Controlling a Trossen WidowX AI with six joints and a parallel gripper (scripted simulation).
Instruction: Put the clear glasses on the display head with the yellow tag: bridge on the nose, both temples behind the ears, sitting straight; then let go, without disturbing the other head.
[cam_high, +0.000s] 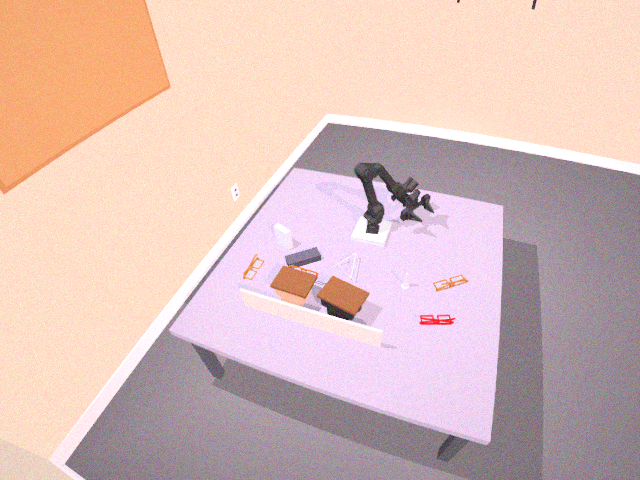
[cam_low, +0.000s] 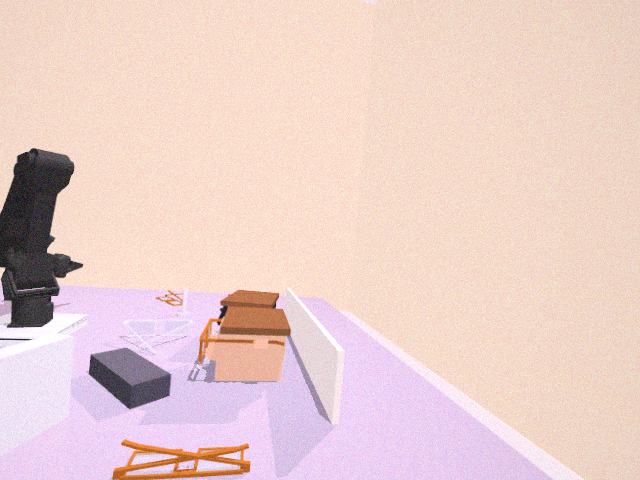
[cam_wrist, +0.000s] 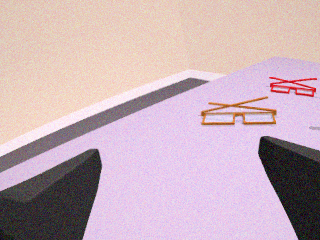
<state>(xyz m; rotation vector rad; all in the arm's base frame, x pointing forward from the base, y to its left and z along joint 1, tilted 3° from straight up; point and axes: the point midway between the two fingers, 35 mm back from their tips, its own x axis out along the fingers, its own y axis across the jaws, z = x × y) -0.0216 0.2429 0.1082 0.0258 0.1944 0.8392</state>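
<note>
Right now my gripper tip is 33 cm short of the white stand, 8 cm to the left of it and 12 cm above it. Also, from my gripper tip: dark head 47 cm ahead, 32 cm to the right, 8 cm below; tan head 43 cm ahead, 54 cm to the right, 8 cm below; white box 16 cm ahead, 69 cm to the right, 8 cm below.
</note>
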